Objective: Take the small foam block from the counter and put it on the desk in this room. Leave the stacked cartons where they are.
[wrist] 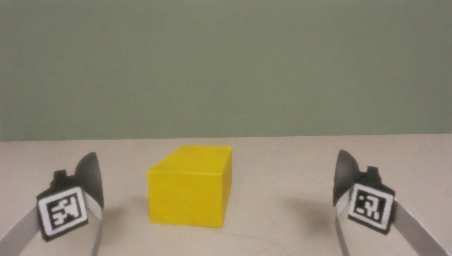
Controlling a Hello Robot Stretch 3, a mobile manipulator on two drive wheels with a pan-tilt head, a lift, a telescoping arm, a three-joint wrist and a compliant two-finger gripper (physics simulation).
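Places are measured from the robot's base along level axes (x left, y back, z up), in metres.
Pixels of known places: gripper, between the fingertips: (219,171).
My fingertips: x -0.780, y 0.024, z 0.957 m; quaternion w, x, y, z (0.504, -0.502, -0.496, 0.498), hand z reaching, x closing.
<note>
Behind a point stands the place of what it marks.
A yellow foam block (189,192) {x -0.781, y 0.001, z 0.939 m} lies on the pale counter (280,165) {x -0.927, y 0.116, z 0.910 m}, left of the middle of the wrist view. Its front face, top and a narrow strip of its right side show. My gripper (219,171) {x -0.780, y 0.024, z 0.957 m} is open, with one fingertip at the left and one at the right of the view. The block stands in the span between the fingertips, nearer the left one, with a gap on each side; neither finger appears to touch it. How far the block is beyond the tips is hard to tell. The stacked cartons and the desk do not show in this view.
A plain grey-green wall (225,65) {x -1.153, y 0.046, z 1.079 m} rises behind the counter's back edge. Soft shadows lie on the counter beside both fingertips.
</note>
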